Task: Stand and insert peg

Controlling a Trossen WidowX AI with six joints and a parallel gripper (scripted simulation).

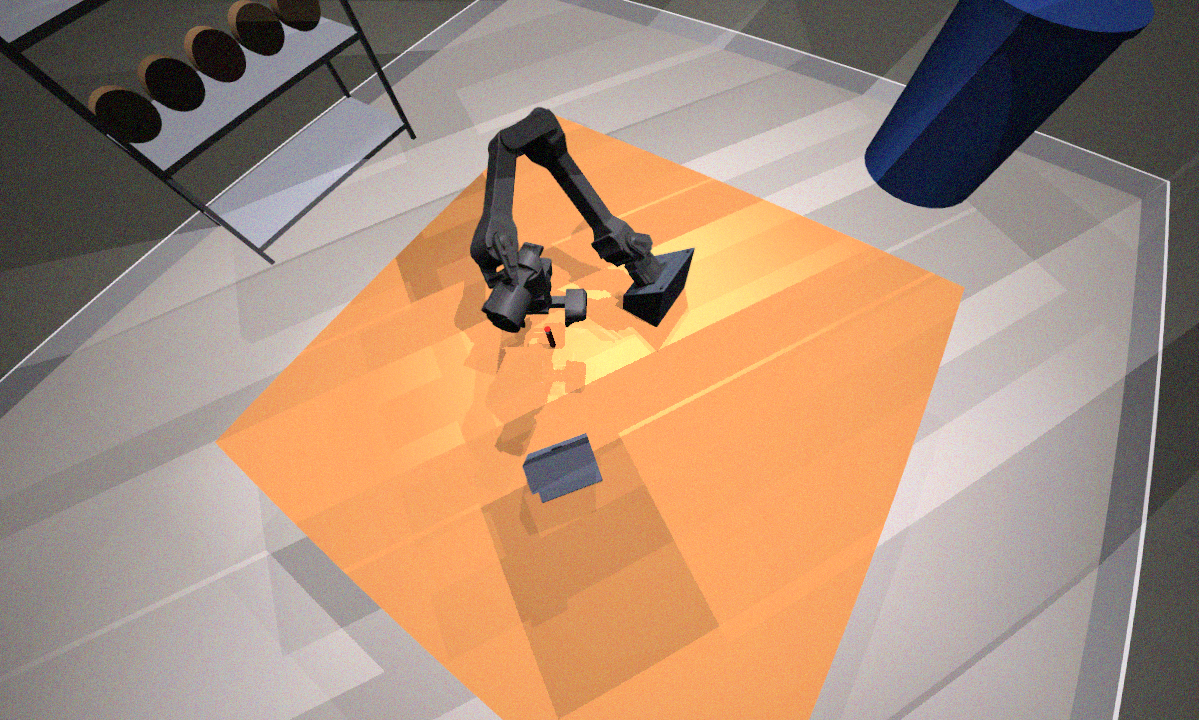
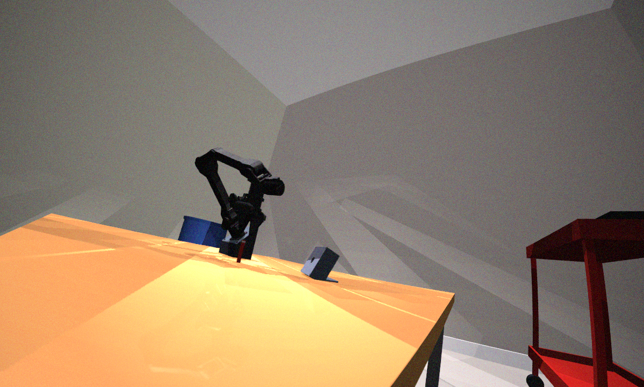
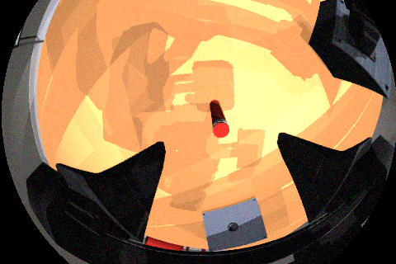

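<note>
Right now the red peg is 40 mm below my gripper tip. The rest, counted from my gripper tip: sloped grey-blue panel: 230 mm ahead, 160 mm to the left, 50 mm below.
</note>
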